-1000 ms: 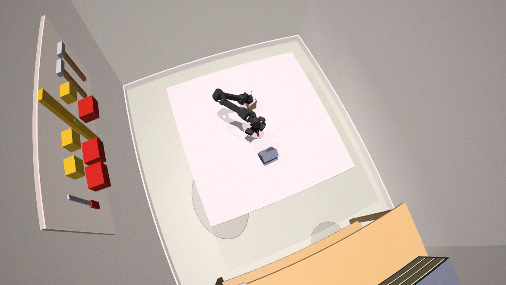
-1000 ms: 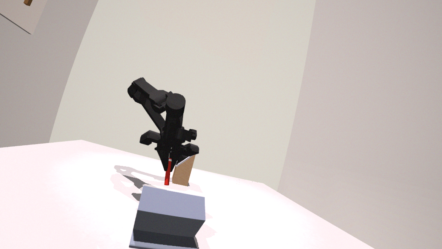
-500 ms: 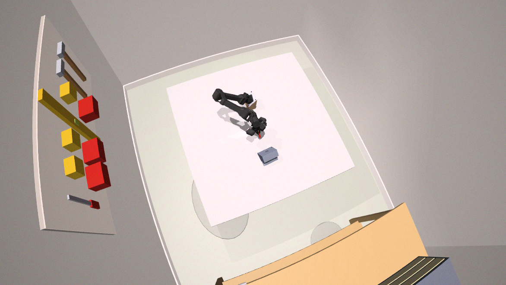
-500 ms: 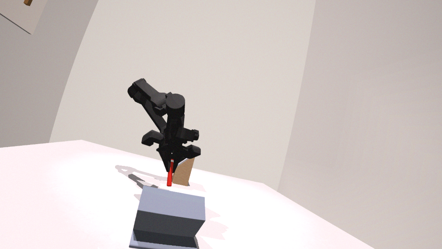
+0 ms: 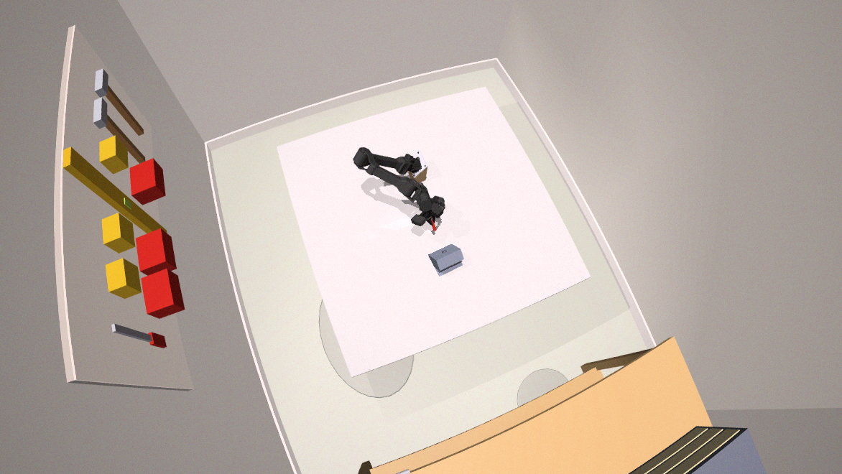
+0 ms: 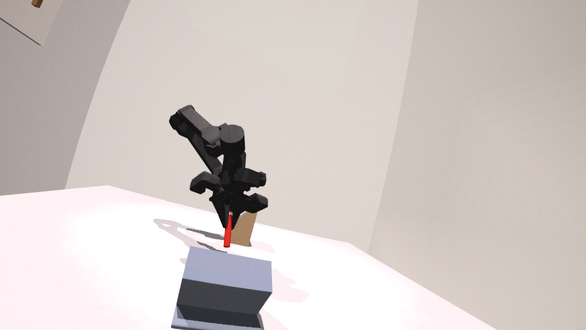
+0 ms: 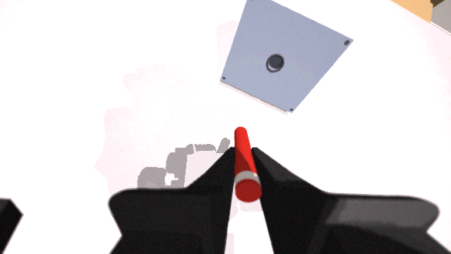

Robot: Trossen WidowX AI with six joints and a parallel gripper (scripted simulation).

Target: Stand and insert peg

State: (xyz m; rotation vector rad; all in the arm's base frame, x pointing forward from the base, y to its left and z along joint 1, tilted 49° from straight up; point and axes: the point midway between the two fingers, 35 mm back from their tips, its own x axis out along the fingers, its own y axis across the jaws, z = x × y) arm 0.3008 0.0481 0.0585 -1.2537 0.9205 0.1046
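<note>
Now: the sloped panel 150 mm ahead of my gripper tip, 30 mm to the left of it and 60 mm below it. Round my gripper tip: peg (10 mm behind, 10 mm above).
</note>
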